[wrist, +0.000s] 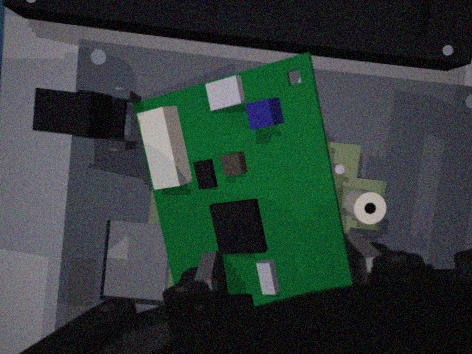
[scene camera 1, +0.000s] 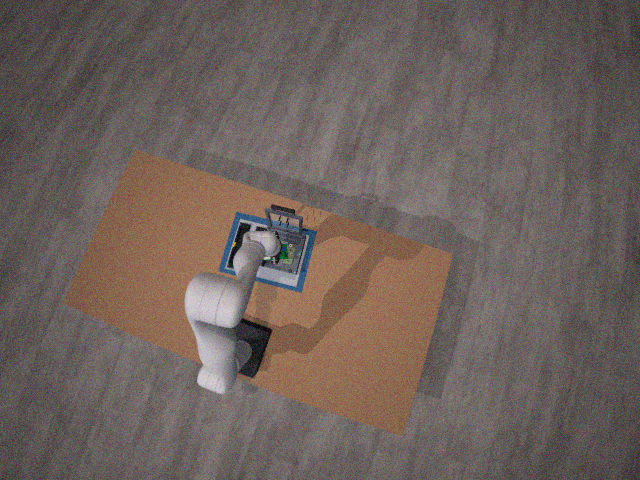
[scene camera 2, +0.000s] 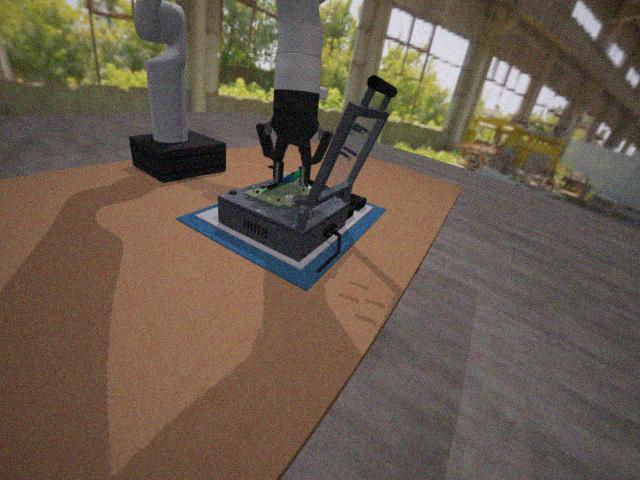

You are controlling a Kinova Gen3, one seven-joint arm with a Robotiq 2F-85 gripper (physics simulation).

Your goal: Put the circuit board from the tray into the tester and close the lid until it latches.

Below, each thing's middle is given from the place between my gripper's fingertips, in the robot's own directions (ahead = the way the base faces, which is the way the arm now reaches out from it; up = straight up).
Scene:
Now: hand 20 mm past the green circuit board (wrist: 240, 164) and 10 mm to the right of it. From my hand the other things lie so: tester lid (scene camera 2: 360, 126): 110 mm ahead, 100 mm above, 10 mm to the left; then tester bed (scene camera 2: 281, 196): 20 mm below, 10 mm to the right.

